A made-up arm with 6 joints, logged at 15 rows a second.
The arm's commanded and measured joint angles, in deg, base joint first. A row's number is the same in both.
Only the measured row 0 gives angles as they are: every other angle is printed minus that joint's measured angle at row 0.
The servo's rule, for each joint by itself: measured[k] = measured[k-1] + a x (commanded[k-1-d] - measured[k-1]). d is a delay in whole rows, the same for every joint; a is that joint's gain. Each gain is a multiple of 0.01, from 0.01 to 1. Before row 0 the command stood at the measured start. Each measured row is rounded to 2 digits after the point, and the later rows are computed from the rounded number. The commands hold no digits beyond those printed.
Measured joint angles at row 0: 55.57, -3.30, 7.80, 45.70, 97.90, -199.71
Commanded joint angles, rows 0 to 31: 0.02, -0.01, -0.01, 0.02, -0.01, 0.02; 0.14, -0.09, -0.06, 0.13, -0.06, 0.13; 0.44, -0.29, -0.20, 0.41, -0.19, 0.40; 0.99, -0.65, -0.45, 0.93, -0.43, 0.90; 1.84, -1.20, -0.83, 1.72, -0.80, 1.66; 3.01, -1.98, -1.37, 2.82, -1.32, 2.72; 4.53, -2.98, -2.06, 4.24, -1.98, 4.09; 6.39, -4.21, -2.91, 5.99, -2.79, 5.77; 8.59, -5.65, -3.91, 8.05, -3.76, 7.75; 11.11, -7.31, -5.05, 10.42, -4.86, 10.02; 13.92, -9.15, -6.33, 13.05, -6.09, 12.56; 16.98, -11.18, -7.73, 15.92, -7.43, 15.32; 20.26, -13.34, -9.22, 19.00, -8.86, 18.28; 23.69, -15.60, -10.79, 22.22, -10.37, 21.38; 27.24, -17.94, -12.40, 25.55, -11.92, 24.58; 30.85, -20.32, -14.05, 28.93, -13.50, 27.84; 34.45, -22.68, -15.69, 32.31, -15.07, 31.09; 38.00, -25.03, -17.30, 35.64, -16.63, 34.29; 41.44, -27.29, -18.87, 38.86, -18.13, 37.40; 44.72, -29.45, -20.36, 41.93, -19.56, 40.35; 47.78, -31.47, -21.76, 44.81, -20.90, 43.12; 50.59, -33.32, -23.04, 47.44, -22.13, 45.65; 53.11, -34.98, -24.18, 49.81, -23.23, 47.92; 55.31, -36.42, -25.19, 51.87, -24.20, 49.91; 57.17, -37.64, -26.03, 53.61, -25.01, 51.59; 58.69, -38.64, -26.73, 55.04, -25.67, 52.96; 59.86, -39.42, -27.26, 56.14, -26.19, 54.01; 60.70, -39.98, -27.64, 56.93, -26.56, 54.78; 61.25, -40.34, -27.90, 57.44, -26.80, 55.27; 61.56, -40.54, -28.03, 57.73, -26.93, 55.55; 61.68, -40.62, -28.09, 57.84, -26.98, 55.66; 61.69, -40.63, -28.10, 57.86, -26.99, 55.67
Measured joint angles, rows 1 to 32: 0.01, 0.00, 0.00, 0.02, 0.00, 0.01; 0.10, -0.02, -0.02, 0.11, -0.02, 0.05; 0.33, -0.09, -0.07, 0.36, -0.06, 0.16; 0.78, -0.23, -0.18, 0.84, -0.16, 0.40; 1.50, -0.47, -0.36, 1.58, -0.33, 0.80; 2.53, -0.85, -0.64, 2.62, -0.59, 1.41; 3.89, -1.38, -1.04, 3.98, -0.95, 2.27; 5.59, -2.09, -1.56, 5.67, -1.43, 3.39; 7.63, -2.98, -2.22, 7.67, -2.04, 4.79; 10.00, -4.06, -3.01, 9.98, -2.77, 6.46; 12.67, -5.33, -3.94, 12.56, -3.63, 8.41; 15.60, -6.79, -5.00, 15.38, -4.62, 10.62; 18.77, -8.43, -6.18, 18.42, -5.72, 13.07; 22.12, -10.22, -7.47, 21.61, -6.93, 15.73; 25.60, -12.15, -8.85, 24.92, -8.23, 18.56; 29.17, -14.19, -10.31, 28.29, -9.60, 21.53; 32.76, -16.31, -11.82, 31.67, -11.02, 24.59; 36.32, -18.49, -13.35, 35.00, -12.48, 27.69; 39.80, -20.69, -14.90, 38.24, -13.95, 30.80; 43.15, -22.88, -16.43, 41.34, -15.41, 33.86; 46.30, -25.03, -17.92, 44.25, -16.84, 36.82; 49.22, -27.10, -19.35, 46.93, -18.22, 39.65; 51.87, -29.07, -20.70, 49.35, -19.52, 42.30; 54.21, -30.91, -21.96, 51.47, -20.74, 44.74; 56.22, -32.59, -23.10, 53.27, -21.85, 46.93; 57.90, -34.10, -24.12, 54.76, -22.84, 48.86; 59.23, -35.43, -25.00, 55.92, -23.71, 50.51; 60.23, -36.57, -25.74, 56.77, -24.45, 51.88; 60.92, -37.51, -26.34, 57.33, -25.06, 52.96; 61.36, -38.27, -26.81, 57.67, -25.55, 53.79; 61.58, -38.86, -27.17, 57.81, -25.92, 54.39; 61.65, -39.30, -27.43, 57.85, -26.20, 54.80
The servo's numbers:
d 0
a 0.68 0.25 0.28 0.84 0.26 0.32

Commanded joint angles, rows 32 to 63: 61.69, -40.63, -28.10, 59.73, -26.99, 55.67; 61.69, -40.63, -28.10, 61.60, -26.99, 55.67; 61.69, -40.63, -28.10, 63.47, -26.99, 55.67; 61.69, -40.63, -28.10, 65.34, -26.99, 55.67; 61.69, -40.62, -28.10, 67.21, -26.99, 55.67; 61.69, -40.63, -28.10, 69.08, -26.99, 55.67; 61.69, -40.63, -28.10, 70.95, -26.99, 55.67; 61.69, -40.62, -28.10, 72.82, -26.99, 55.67; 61.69, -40.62, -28.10, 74.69, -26.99, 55.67; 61.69, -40.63, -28.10, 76.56, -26.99, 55.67; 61.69, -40.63, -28.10, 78.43, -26.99, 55.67; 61.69, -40.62, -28.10, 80.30, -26.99, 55.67; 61.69, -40.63, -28.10, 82.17, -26.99, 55.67; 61.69, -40.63, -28.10, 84.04, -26.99, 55.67; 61.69, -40.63, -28.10, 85.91, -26.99, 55.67; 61.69, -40.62, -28.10, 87.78, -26.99, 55.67; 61.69, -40.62, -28.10, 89.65, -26.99, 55.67; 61.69, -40.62, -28.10, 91.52, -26.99, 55.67; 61.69, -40.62, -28.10, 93.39, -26.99, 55.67; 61.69, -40.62, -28.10, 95.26, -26.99, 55.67; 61.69, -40.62, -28.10, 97.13, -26.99, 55.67; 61.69, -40.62, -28.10, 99.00, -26.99, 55.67; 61.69, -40.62, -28.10, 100.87, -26.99, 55.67; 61.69, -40.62, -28.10, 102.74, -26.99, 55.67; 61.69, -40.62, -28.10, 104.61, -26.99, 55.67; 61.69, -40.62, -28.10, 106.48, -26.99, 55.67; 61.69, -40.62, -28.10, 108.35, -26.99, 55.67; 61.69, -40.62, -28.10, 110.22, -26.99, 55.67; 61.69, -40.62, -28.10, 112.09, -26.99, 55.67; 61.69, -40.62, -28.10, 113.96, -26.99, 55.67; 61.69, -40.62, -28.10, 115.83, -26.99, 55.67; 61.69, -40.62, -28.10, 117.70, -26.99, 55.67
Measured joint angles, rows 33 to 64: 61.68, -39.63, -27.62, 59.43, -26.41, 55.08; 61.69, -39.88, -27.75, 61.25, -26.56, 55.27; 61.69, -40.07, -27.85, 63.11, -26.67, 55.40; 61.69, -40.21, -27.92, 64.98, -26.75, 55.49; 61.69, -40.31, -27.97, 66.85, -26.81, 55.55; 61.69, -40.39, -28.01, 68.72, -26.86, 55.59; 61.69, -40.45, -28.04, 70.59, -26.89, 55.62; 61.69, -40.49, -28.06, 72.46, -26.92, 55.64; 61.69, -40.52, -28.07, 74.33, -26.94, 55.65; 61.69, -40.55, -28.08, 76.20, -26.95, 55.66; 61.69, -40.57, -28.09, 78.07, -26.96, 55.66; 61.69, -40.58, -28.09, 79.94, -26.97, 55.66; 61.69, -40.59, -28.09, 81.81, -26.98, 55.66; 61.69, -40.60, -28.09, 83.68, -26.98, 55.66; 61.69, -40.61, -28.09, 85.55, -26.98, 55.66; 61.69, -40.61, -28.09, 87.42, -26.98, 55.66; 61.69, -40.61, -28.09, 89.29, -26.98, 55.66; 61.69, -40.61, -28.09, 91.16, -26.98, 55.66; 61.69, -40.61, -28.09, 93.03, -26.98, 55.66; 61.69, -40.61, -28.09, 94.90, -26.98, 55.66; 61.69, -40.61, -28.09, 96.77, -26.98, 55.66; 61.69, -40.61, -28.09, 98.64, -26.98, 55.66; 61.69, -40.61, -28.09, 100.51, -26.98, 55.66; 61.69, -40.61, -28.09, 102.38, -26.98, 55.66; 61.69, -40.61, -28.09, 104.25, -26.98, 55.66; 61.69, -40.61, -28.09, 106.12, -26.98, 55.66; 61.69, -40.61, -28.09, 107.99, -26.98, 55.66; 61.69, -40.61, -28.09, 109.86, -26.98, 55.66; 61.69, -40.61, -28.09, 111.73, -26.98, 55.66; 61.69, -40.61, -28.09, 113.60, -26.98, 55.66; 61.69, -40.61, -28.09, 115.47, -26.98, 55.66; 61.69, -40.61, -28.09, 117.34, -26.98, 55.66
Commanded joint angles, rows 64 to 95: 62.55, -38.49, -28.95, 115.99, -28.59, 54.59; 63.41, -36.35, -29.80, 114.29, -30.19, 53.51; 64.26, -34.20, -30.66, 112.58, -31.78, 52.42; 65.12, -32.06, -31.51, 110.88, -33.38, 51.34; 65.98, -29.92, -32.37, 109.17, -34.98, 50.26; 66.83, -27.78, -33.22, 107.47, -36.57, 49.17; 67.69, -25.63, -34.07, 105.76, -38.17, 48.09; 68.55, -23.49, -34.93, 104.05, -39.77, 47.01; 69.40, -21.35, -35.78, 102.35, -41.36, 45.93; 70.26, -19.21, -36.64, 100.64, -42.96, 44.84; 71.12, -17.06, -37.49, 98.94, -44.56, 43.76; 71.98, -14.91, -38.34, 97.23, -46.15, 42.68; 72.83, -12.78, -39.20, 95.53, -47.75, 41.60; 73.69, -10.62, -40.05, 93.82, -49.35, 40.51; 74.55, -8.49, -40.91, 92.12, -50.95, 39.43; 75.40, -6.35, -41.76, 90.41, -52.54, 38.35; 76.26, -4.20, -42.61, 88.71, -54.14, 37.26; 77.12, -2.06, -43.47, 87.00, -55.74, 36.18; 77.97, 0.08, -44.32, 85.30, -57.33, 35.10; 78.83, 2.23, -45.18, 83.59, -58.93, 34.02; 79.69, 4.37, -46.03, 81.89, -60.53, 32.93; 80.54, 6.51, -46.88, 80.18, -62.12, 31.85; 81.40, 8.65, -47.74, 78.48, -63.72, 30.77; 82.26, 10.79, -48.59, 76.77, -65.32, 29.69; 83.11, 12.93, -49.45, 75.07, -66.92, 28.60; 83.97, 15.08, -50.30, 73.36, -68.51, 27.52; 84.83, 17.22, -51.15, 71.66, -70.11, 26.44; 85.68, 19.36, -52.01, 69.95, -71.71, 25.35; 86.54, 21.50, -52.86, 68.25, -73.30, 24.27; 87.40, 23.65, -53.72, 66.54, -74.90, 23.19; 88.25, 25.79, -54.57, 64.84, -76.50, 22.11; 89.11, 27.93, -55.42, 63.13, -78.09, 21.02
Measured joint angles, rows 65 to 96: 62.27, -40.08, -28.33, 116.21, -27.40, 55.32; 63.05, -39.15, -28.74, 114.60, -28.13, 54.74; 63.87, -37.91, -29.28, 112.90, -29.08, 54.00; 64.72, -36.45, -29.90, 111.20, -30.20, 53.15; 65.58, -34.82, -30.59, 109.49, -31.44, 52.23; 66.43, -33.06, -31.33, 107.79, -32.77, 51.25; 67.29, -31.20, -32.10, 106.08, -34.17, 50.24; 68.15, -29.27, -32.89, 104.37, -35.63, 49.21; 69.00, -27.29, -33.70, 102.67, -37.12, 48.16; 69.86, -25.27, -34.52, 100.96, -38.64, 47.10; 70.72, -23.22, -35.35, 99.26, -40.18, 46.03; 71.58, -21.14, -36.19, 97.55, -41.73, 44.96; 72.43, -19.05, -37.03, 95.85, -43.30, 43.88; 73.29, -16.94, -37.88, 94.14, -44.87, 42.80; 74.15, -14.83, -38.73, 92.44, -46.45, 41.72; 75.00, -12.71, -39.58, 90.73, -48.03, 40.64; 75.86, -10.58, -40.43, 89.03, -49.62, 39.56; 76.72, -8.45, -41.28, 87.32, -51.21, 38.48; 77.57, -6.32, -42.13, 85.62, -52.80, 37.40; 78.43, -4.18, -42.98, 83.91, -54.39, 36.32; 79.29, -2.04, -43.83, 82.21, -55.99, 35.24; 80.14, 0.10, -44.68, 80.50, -57.58, 34.16; 81.00, 2.24, -45.54, 78.80, -59.18, 33.08; 81.86, 4.38, -46.39, 77.09, -60.78, 32.00; 82.71, 6.52, -47.25, 75.39, -62.38, 30.91; 83.57, 8.66, -48.10, 73.68, -63.97, 29.83; 84.43, 10.80, -48.95, 71.98, -65.57, 28.75; 85.28, 12.94, -49.81, 70.27, -67.17, 27.66; 86.14, 15.08, -50.66, 68.57, -68.76, 26.58; 87.00, 17.22, -51.52, 66.86, -70.36, 25.50; 87.85, 19.36, -52.37, 65.16, -71.96, 24.42; 88.71, 21.50, -53.22, 63.45, -73.55, 23.33
